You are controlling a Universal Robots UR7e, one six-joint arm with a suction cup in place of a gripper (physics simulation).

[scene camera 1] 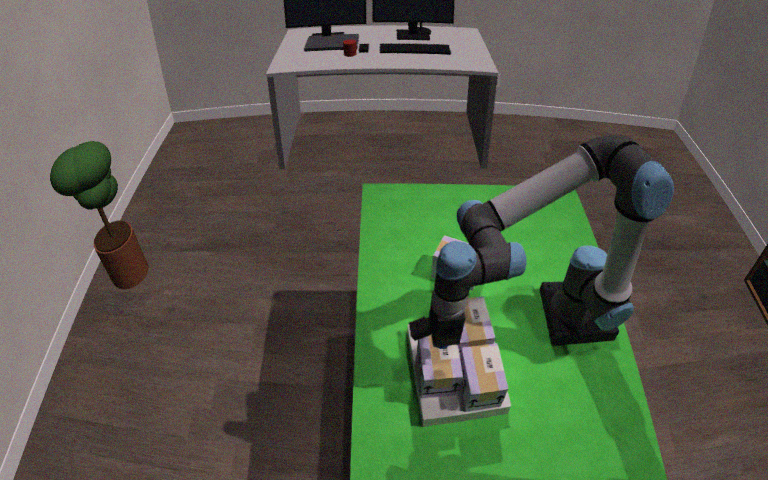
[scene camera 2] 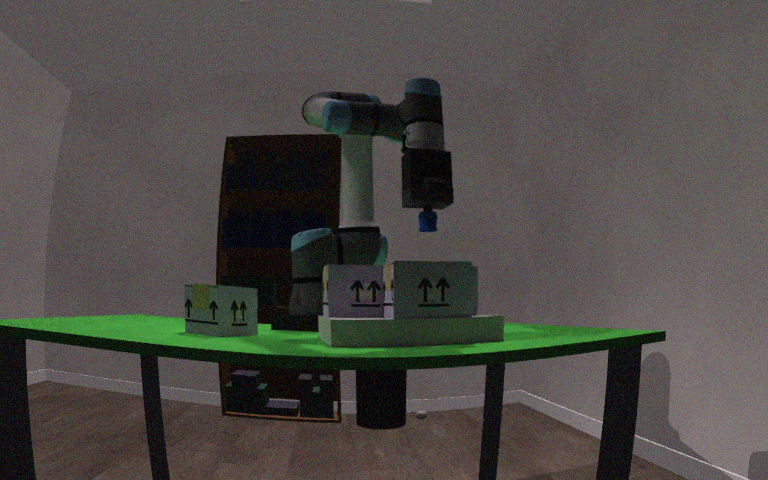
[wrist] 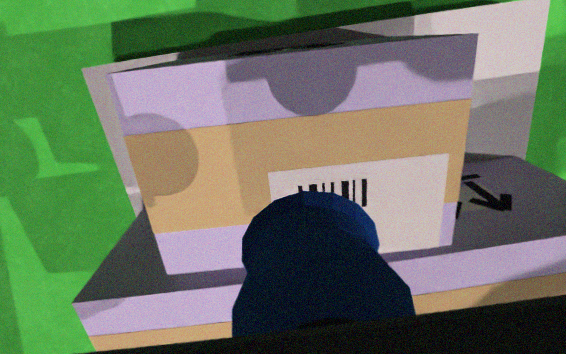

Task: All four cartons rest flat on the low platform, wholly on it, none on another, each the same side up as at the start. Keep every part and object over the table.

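Places are measured from the arm's base along level axes (x ahead, y left, z up), in millimetres.
Pixels of known places: end effector, tool point: (scene camera 2: pixel 428 230) (wrist: pixel 310 253); arm's base, origin of the base link: (scene camera 1: pixel 572 307) (scene camera 2: pixel 315 314).
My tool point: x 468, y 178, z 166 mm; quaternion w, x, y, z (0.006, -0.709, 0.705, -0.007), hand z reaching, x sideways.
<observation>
For each thing: its top centre in the pictures, then the offset to it from my tool point. Level surfaces: height alone.
- low white platform, middle of its top: (wrist: pixel 328 191) (scene camera 2: pixel 405 317) (scene camera 1: pixel 458 364) 65 mm back, 27 mm right, 162 mm down
- fourth carton, middle of its top: (scene camera 2: pixel 221 286) (scene camera 1: pixel 460 251) 131 mm back, 403 mm right, 109 mm down
- green table, its level: 210 mm down
Three lilac cartons with orange bands sit on the low white platform (scene camera 1: pixel 441 409) (scene camera 2: pixel 413 331) (wrist: pixel 502 45): the left one (scene camera 1: pixel 442 370) (scene camera 2: pixel 434 289) (wrist: pixel 295 135), the near right one (scene camera 1: pixel 484 370) (wrist: pixel 150 305) and the far right one (scene camera 1: pixel 477 322) (scene camera 2: pixel 355 289) (wrist: pixel 540 252). Visible arrows in the scene views point up. The fourth carton (scene camera 1: pixel 446 241) (scene camera 2: pixel 220 311) stands on the green table beyond the platform, partly hidden by the arm in scene camera 1. My blue suction cup (scene camera 1: pixel 446 343) (scene camera 2: pixel 427 221) (wrist: pixel 310 225) is open and empty, hanging above the left carton with a visible gap.
The robot's dark base (scene camera 1: pixel 578 319) stands on the green table (scene camera 1: pixel 538 435) (scene camera 2: pixel 130 333), right of the platform in scene camera 1. My arm arches over the table and the cartons. A bookshelf (scene camera 2: pixel 222 215), a desk (scene camera 1: pixel 385 65) and a plant (scene camera 1: pixel 84 169) stand off the table.
</observation>
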